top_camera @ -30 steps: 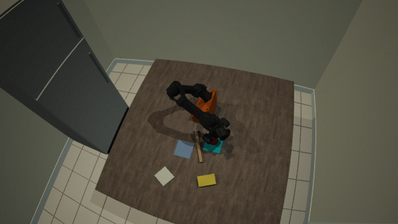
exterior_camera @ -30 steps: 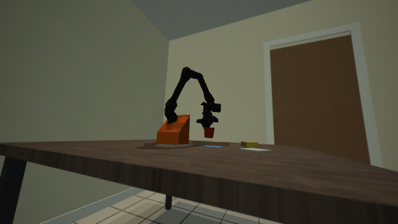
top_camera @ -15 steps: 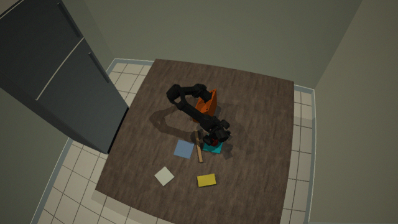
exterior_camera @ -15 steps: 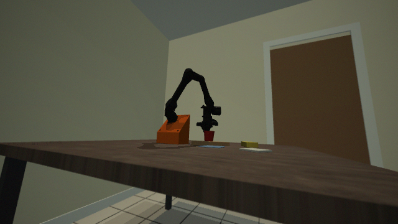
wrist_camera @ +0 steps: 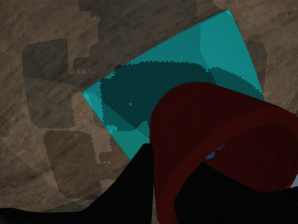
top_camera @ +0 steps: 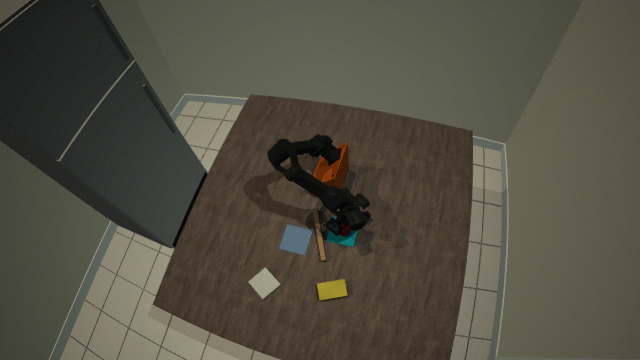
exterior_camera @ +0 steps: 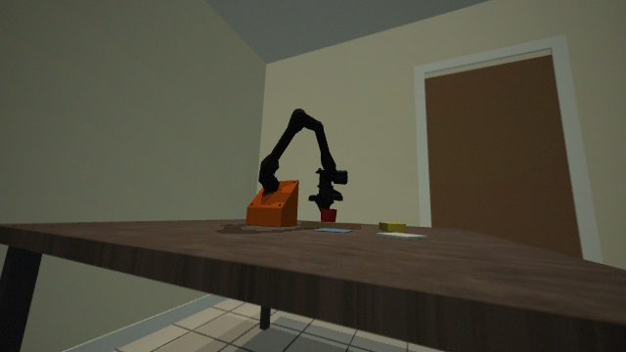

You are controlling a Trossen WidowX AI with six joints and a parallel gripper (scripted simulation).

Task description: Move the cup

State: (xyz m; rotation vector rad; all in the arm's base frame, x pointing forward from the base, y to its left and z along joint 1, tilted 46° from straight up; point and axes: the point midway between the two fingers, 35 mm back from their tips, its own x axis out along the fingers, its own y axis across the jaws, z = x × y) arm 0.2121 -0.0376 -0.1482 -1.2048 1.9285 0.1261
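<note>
My gripper tip is now 20 mm to the left of the red cup and 20 mm short of it. From my gripper tip the other things lie so: thin wooden stick 120 mm to the right, 60 mm ahead, 40 mm below; teal pad 50 mm below, 30 mm ahead, 20 mm to the right; grey-blue pad 210 mm to the right, 90 mm ahead, 50 mm below.
</note>
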